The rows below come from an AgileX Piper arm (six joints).
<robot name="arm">
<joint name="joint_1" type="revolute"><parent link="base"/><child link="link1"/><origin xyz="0 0 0.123"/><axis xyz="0 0 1"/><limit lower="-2.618" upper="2.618"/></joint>
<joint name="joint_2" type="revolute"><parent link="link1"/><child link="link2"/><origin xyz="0 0 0" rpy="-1.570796 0 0"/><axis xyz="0 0 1"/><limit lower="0" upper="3.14"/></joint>
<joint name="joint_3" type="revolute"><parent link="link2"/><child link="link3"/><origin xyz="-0.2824 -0.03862 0"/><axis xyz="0 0 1"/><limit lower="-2.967" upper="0"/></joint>
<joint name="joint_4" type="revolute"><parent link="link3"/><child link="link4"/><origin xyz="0.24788 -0.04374 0" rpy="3.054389 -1.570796 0"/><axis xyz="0 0 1"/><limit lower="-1.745" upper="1.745"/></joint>
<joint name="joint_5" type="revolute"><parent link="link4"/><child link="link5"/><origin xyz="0 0 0" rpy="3.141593 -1.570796 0"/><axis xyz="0 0 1"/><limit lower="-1.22" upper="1.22"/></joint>
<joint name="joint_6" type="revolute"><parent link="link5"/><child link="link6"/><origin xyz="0.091 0 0" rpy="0 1.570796 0"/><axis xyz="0 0 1"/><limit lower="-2.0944" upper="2.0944"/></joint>
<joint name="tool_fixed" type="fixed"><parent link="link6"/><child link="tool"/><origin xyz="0 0 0" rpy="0 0 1.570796"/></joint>
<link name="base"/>
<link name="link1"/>
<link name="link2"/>
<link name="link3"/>
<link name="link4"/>
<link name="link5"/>
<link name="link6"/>
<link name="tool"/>
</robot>
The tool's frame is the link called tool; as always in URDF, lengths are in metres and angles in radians.
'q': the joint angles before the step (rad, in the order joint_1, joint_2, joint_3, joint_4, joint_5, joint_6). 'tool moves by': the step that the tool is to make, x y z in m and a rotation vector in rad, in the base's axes. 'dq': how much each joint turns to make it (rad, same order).
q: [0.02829, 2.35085, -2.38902, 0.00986, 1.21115, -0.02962]
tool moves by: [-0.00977, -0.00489, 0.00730, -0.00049, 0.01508, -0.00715]
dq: [-0.00930, -0.05263, 0.06773, 0.00093, 0.00001, -0.00229]
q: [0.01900, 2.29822, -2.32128, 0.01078, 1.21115, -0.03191]
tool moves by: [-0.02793, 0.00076, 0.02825, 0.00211, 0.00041, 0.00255]
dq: [0.00233, -0.13965, 0.14001, 0.00213, 0.00001, 0.00001]
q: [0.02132, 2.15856, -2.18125, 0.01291, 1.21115, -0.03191]
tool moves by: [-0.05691, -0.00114, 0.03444, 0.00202, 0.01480, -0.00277]
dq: [-0.00001, -0.24111, 0.25669, 0.00092, -0.00086, 0.00317]
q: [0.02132, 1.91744, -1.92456, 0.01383, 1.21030, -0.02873]
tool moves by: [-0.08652, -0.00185, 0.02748, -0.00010, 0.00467, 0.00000]
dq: [-0.00002, -0.32082, 0.32551, 0.00001, -0.00002, -0.00002]
